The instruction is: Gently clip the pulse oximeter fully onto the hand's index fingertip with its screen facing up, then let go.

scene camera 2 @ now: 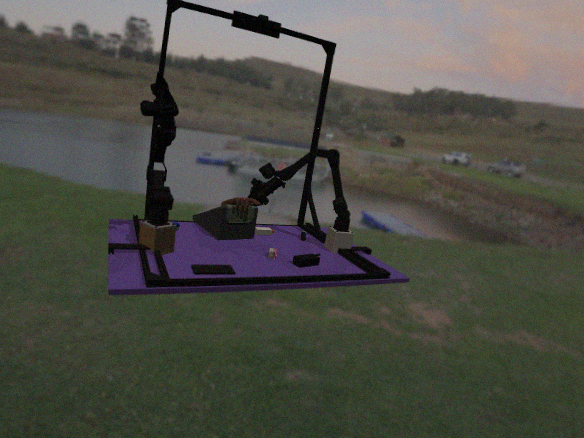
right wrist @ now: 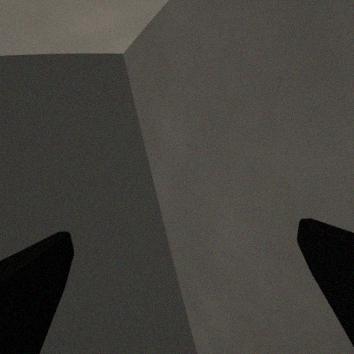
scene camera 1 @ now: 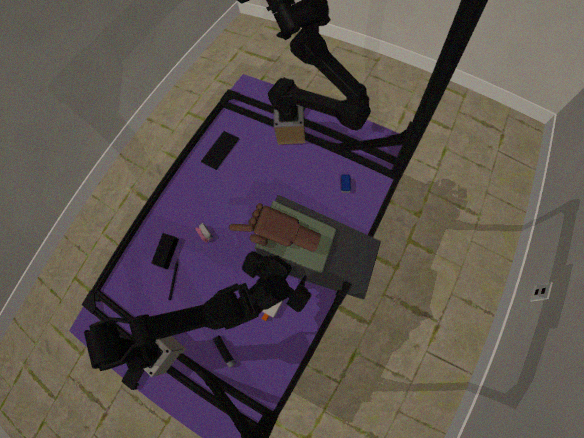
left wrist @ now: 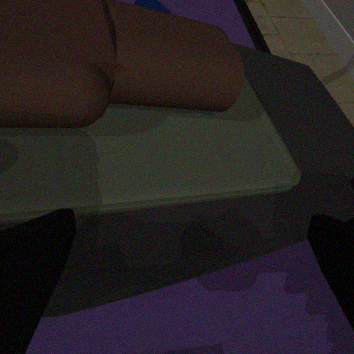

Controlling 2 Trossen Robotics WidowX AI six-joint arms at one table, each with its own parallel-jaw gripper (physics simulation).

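Frame: origin at the left arm's base, x back, y down, z right, level; metres.
Seen in the pictures: left gripper, fingertip midpoint: (scene camera 1: 291, 266) (left wrist: 194, 223); right gripper, fingertip midpoint: (scene camera 2: 161, 78) (right wrist: 186, 236); left arm's base, origin of the base link: (scene camera 2: 341, 229) (scene camera 1: 149, 352); right arm's base, origin of the base link: (scene camera 2: 158, 223) (scene camera 1: 288, 113).
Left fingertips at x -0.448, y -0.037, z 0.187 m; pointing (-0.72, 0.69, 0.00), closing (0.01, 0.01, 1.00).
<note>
Offsets run from my left fingertips to a thing's top centre. "*": to the spot under its first point.
A small white and pink clip-like object {dx +0.068, dy +0.110, dz -0.327 m} (scene camera 1: 203, 232) (scene camera 2: 272, 253), seemingly the pulse oximeter, lies on the purple table, apart from the hand; its screen cannot be made out. The brown hand (scene camera 1: 277, 225) (scene camera 2: 242, 201) (left wrist: 50, 65) rests on a green pad {* dx -0.097, dy +0.041, dz +0.044 m} (scene camera 1: 325, 250) (left wrist: 175, 155) on a dark wedge block (scene camera 1: 355, 260) (scene camera 2: 215, 225). Its index finger (scene camera 1: 241, 227) sticks out toward the clip-like object. My left gripper (left wrist: 194, 223) is open and empty, above the block's near side by the hand's wrist. My right gripper (right wrist: 186, 236) is open and empty, raised away from the table, facing walls.
A blue box {dx -0.343, dy +0.109, dz -0.039 m} (scene camera 1: 346, 182) lies beyond the block. A white box with an orange end {dx +0.119, dy +0.114, dz +0.000 m} (scene camera 1: 272, 310) is partly under the left arm. A black slab {dx -0.208, dy +0.134, dz -0.499 m} (scene camera 1: 220, 150), a black case {dx +0.199, dy +0.107, dz -0.398 m} (scene camera 1: 165, 251), a thin black stick {dx +0.253, dy +0.133, dz -0.314 m} (scene camera 1: 173, 282) and a dark cylinder {dx +0.321, dy +0.115, dz -0.032 m} (scene camera 1: 223, 350) also lie about.
</note>
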